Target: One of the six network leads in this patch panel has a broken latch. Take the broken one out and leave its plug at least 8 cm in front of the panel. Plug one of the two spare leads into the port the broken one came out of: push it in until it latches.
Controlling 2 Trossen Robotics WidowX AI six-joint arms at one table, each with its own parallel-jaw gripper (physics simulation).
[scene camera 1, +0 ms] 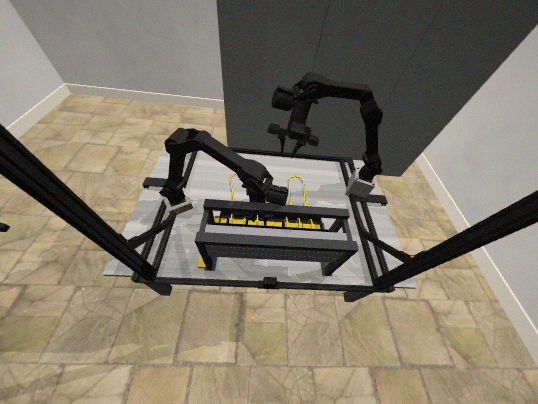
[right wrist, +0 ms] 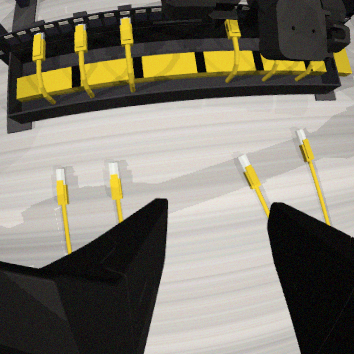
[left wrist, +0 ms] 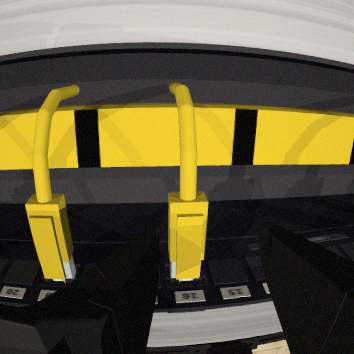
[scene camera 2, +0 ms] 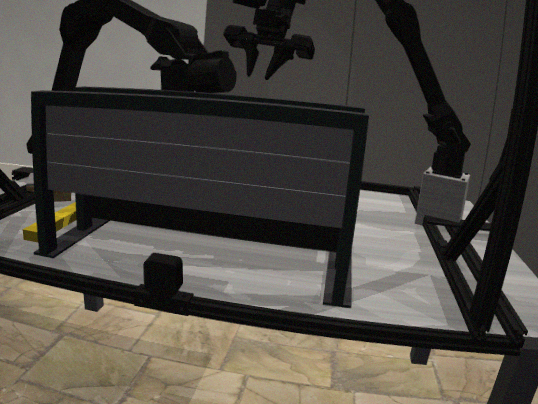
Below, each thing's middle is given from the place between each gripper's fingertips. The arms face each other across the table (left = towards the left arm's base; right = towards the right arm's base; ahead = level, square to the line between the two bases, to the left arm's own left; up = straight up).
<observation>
My left hand is 50 mm to the left of the patch panel (left wrist: 183, 298) and 30 mm past it.
My right gripper is now 20 cm past the patch panel, 18 cm above it and 7 cm to the right of it.
</observation>
